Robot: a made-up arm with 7 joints.
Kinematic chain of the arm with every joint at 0, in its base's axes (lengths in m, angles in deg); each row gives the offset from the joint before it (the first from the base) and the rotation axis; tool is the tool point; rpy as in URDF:
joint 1: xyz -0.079 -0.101 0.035 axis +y
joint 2: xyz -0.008 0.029 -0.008 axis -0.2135 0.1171 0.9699
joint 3: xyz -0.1 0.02 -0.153 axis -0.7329 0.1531 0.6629
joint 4: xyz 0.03 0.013 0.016 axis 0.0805 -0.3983 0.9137
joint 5: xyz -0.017 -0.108 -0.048 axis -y
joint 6: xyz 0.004 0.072 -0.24 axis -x
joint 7: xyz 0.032 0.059 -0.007 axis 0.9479 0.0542 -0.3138
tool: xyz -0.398 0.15 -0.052 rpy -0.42 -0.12 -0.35
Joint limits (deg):
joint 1: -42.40..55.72
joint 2: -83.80..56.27
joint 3: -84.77..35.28
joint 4: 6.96..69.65
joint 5: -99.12..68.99
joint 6: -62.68..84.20
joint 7: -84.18..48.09
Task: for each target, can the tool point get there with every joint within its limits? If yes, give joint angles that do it. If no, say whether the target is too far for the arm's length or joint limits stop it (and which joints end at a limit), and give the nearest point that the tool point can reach.
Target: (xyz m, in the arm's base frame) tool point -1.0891 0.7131 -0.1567
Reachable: no: too far | nearest point -0.7225 0.4036 -0.1049 | short by 0.483 m
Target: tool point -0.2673 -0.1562 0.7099
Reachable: no: joint limits stop it (at a limit: joint 1, joint 4, joint 6) | nearest point -0.2695 -0.1509 0.6163 | short by 0.094 m
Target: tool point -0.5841 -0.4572 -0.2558
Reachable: yes | joints 35.01 34.10 3.99 31.09 -4.14 -50.77 -65.23
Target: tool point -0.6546 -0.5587 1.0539
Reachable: no: too far | nearest point -0.4709 -0.3565 0.5415 | short by 0.581 m
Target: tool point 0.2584 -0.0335 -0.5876
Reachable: yes | joints -33.15 13.31 -14.36 17.74 41.30 -9.57 -62.25
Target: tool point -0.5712 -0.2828 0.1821
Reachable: yes | joints 31.67 -18.55 20.59 27.84 -53.08 12.21 -64.40
